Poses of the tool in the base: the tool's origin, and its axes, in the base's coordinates. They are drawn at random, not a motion.
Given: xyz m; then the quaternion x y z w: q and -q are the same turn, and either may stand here.
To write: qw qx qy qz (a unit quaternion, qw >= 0); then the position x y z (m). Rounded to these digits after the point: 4 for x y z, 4 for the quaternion.
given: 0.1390 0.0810 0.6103 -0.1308 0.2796 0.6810 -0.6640
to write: 0.6640 0.1308 -0.2796 -0.6810 0.1390 0.0810 0.6103
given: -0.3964 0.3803 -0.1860 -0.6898 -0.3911 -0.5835 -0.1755
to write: 0.1755 0.6898 0.3911 0.5835 -0.3964 0.3803 -0.1860
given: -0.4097 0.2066 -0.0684 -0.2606 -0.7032 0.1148 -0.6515
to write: 0.6515 0.2606 0.7032 -0.1148 -0.4097 0.2066 -0.0684
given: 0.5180 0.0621 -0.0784 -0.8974 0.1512 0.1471 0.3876
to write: 0.3876 -0.8974 0.1512 0.1471 0.5180 0.0621 -0.0784
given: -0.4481 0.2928 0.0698 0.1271 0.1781 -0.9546 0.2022
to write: 0.2022 0.1271 0.1781 -0.9546 -0.4481 0.2928 0.0698
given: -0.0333 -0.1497 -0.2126 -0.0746 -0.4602 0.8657 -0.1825
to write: 0.1825 0.0746 0.4602 -0.8657 -0.0333 -0.1497 -0.2126
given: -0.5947 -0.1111 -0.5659 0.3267 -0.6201 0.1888 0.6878
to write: 0.6878 0.3267 -0.6201 0.1888 -0.5947 -0.1111 -0.5659
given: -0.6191 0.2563 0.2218 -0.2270 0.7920 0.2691 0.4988
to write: 0.4988 -0.2270 0.7920 0.2691 -0.6191 0.2563 0.2218
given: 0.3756 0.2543 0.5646 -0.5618 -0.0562 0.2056 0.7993
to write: 0.7993 -0.5618 -0.0562 0.2056 0.3756 0.2543 0.5646
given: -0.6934 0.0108 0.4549 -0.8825 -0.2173 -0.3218 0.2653
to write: 0.2653 -0.8825 -0.2173 -0.3218 -0.6934 0.0108 0.4549
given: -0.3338 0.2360 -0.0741 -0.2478 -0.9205 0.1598 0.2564
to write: 0.2564 -0.2478 -0.9205 0.1598 -0.3338 0.2360 -0.0741
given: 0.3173 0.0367 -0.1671 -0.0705 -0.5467 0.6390 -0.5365
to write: 0.5365 0.0705 0.5467 -0.6390 0.3173 0.0367 -0.1671
